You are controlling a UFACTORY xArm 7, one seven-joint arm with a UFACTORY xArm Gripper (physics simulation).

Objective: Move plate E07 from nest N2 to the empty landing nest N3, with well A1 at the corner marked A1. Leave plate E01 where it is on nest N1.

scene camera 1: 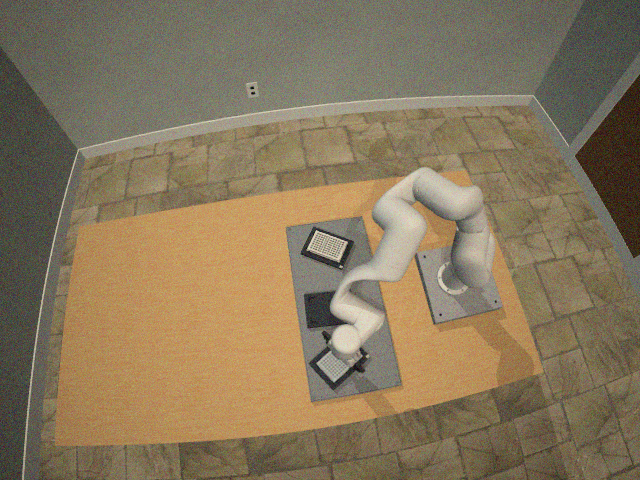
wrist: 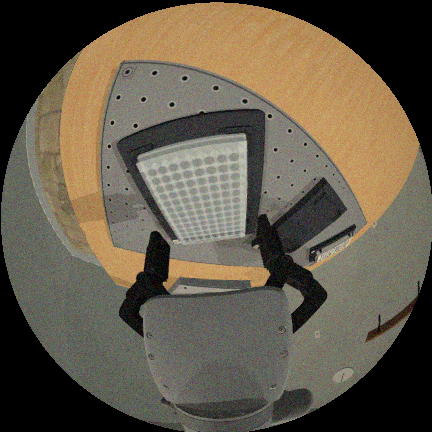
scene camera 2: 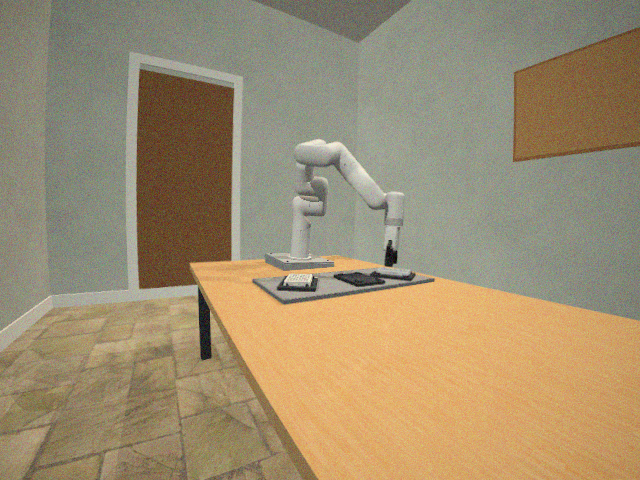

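Note:
A pale grey well plate (scene camera 1: 332, 365) (scene camera 2: 397, 271) (wrist: 200, 190) sits in a black nest (wrist: 255, 150) at one end of the grey board. A cream plate (scene camera 1: 328, 245) (scene camera 2: 298, 280) (wrist: 332, 250) sits in the nest at the other end. The empty black nest (scene camera 1: 317, 310) (scene camera 2: 358, 279) (wrist: 312, 215) lies between them; the arm hides part of it in the first scene view. Plate and nest labels are not legible. My gripper (scene camera 1: 343, 351) (scene camera 2: 390, 262) (wrist: 208, 231) is open and empty, pointing down above the grey plate's arm-side end, with its fingers spread across the plate's width.
The grey perforated board (scene camera 1: 336, 281) (scene camera 2: 289, 297) (wrist: 145, 112) lies on the wooden table (scene camera 1: 180, 310) (scene camera 2: 465, 361). The arm's base plate (scene camera 1: 439, 304) (scene camera 2: 310, 264) is on the same table, beside the board. The arm's forearm passes over the board.

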